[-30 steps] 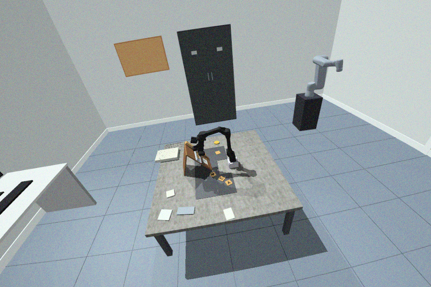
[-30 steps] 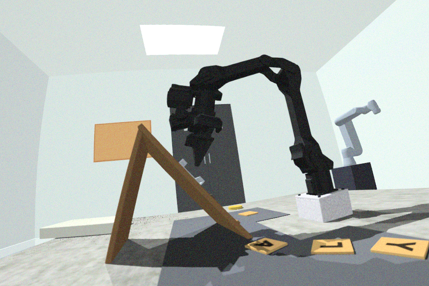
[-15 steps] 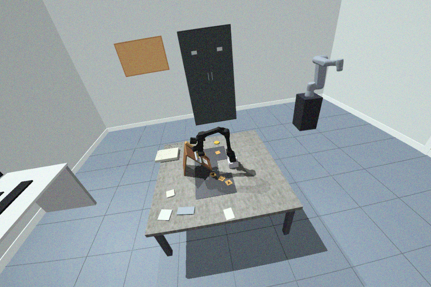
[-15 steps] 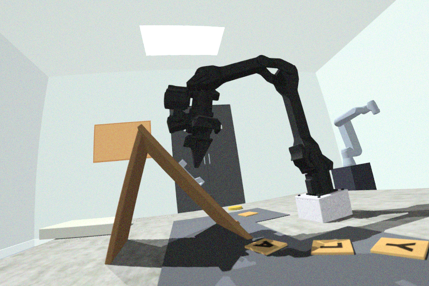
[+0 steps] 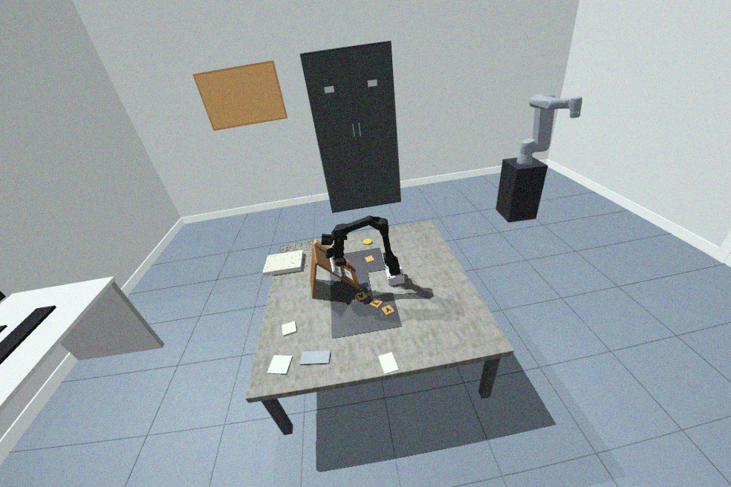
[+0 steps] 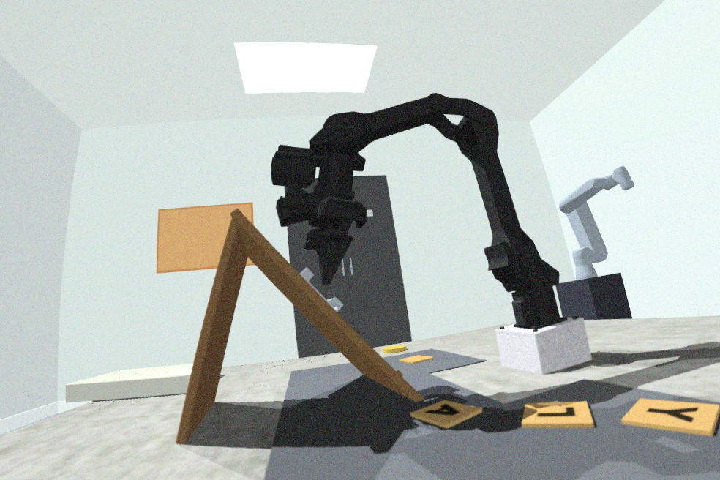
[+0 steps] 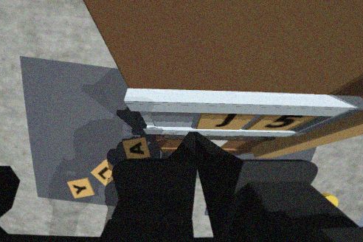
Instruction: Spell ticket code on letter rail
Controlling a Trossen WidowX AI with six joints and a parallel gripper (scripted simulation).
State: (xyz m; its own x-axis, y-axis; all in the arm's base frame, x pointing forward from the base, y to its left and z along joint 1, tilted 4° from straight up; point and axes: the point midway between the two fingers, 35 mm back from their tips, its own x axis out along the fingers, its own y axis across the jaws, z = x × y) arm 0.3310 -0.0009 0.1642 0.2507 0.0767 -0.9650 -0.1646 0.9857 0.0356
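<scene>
The j tile is 20 mm ahead of my gripper tip, 30 mm to the right of it and 10 mm below it. Round my gripper tip: white ticket (40 mm behind, 40 mm to the right, 100 mm below); then dark mat (140 mm behind, 170 mm below); then orange tile marked 5 (30 mm ahead, 100 mm to the right, 10 mm below).
</scene>
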